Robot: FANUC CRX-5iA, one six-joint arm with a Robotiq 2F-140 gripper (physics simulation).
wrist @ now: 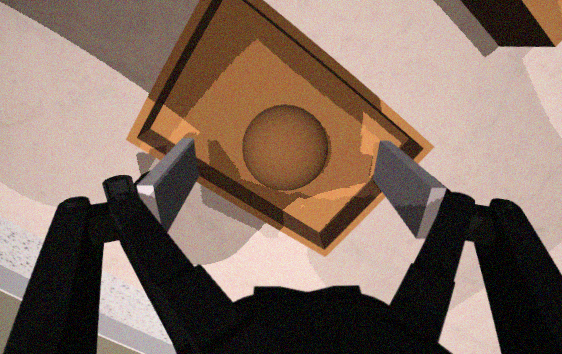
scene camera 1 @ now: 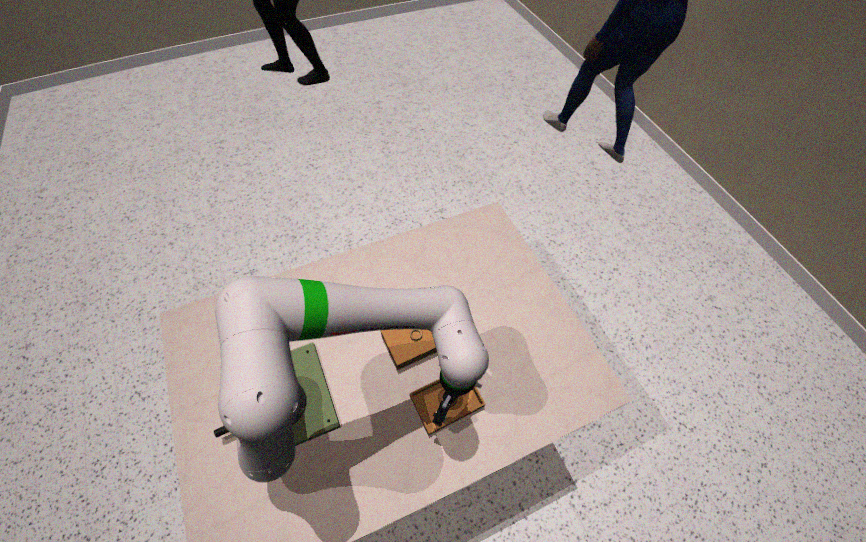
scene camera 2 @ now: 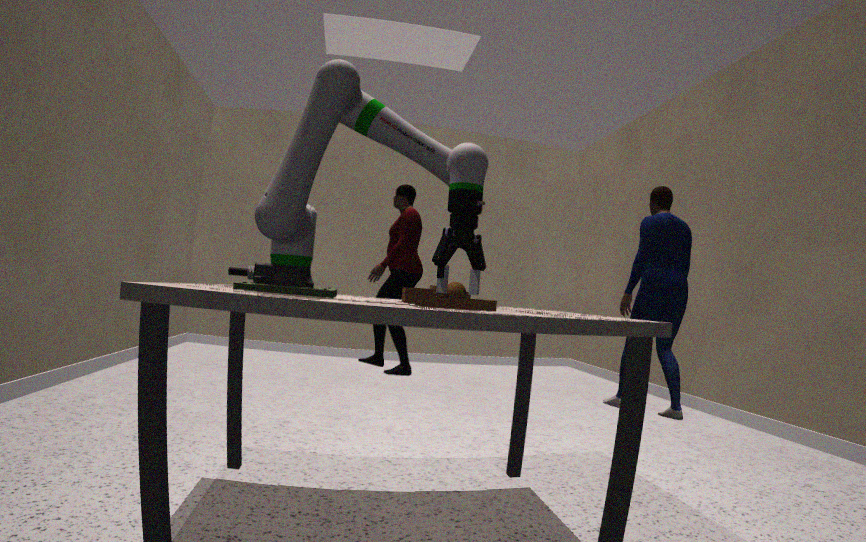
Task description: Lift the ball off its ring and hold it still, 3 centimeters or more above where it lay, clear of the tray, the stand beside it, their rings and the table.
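Places are measured from the arm's base along level axes (x left, y back, z up), in millimetres.
Pixels of known places: gripper, between the fingertips: [wrist: 287, 159] [scene camera 2: 458, 294]; arm's base, origin of its link: [scene camera 2: 289, 286].
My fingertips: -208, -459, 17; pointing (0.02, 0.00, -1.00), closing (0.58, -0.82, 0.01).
Ahead of a thing's pixels: the offset from my fingertips to its top centre, as dx, dy, dz. "spot": to the spot under its first point. Level surfaces: height alone.
The brown ball {+6, +7, +32} [scene camera 2: 455, 288] [wrist: 285, 147] rests in the shallow orange-brown tray [scene camera 1: 418, 414] [scene camera 2: 483, 305] [wrist: 173, 65]. The ring under it is hidden, and the ball cannot be made out in scene camera 1. My gripper [scene camera 1: 443, 410] [scene camera 2: 457, 290] [wrist: 287, 159] is open and points down over the tray. In scene camera 2 its fingertips are low, at about ball height, one to each side of the ball. In the wrist view the ball shows between the pads, with gaps on both sides. Nothing is held.
The orange stand [scene camera 1: 401, 351] [scene camera 2: 415, 294] [wrist: 547, 17] is beside the tray, with an empty ring {spot: +208, +18, +16} [scene camera 1: 415, 340] on top. The arm's green base plate [scene camera 1: 322, 399] is on the table {dz -38} [scene camera 1: 504, 268]. Two people are on the floor beyond the table.
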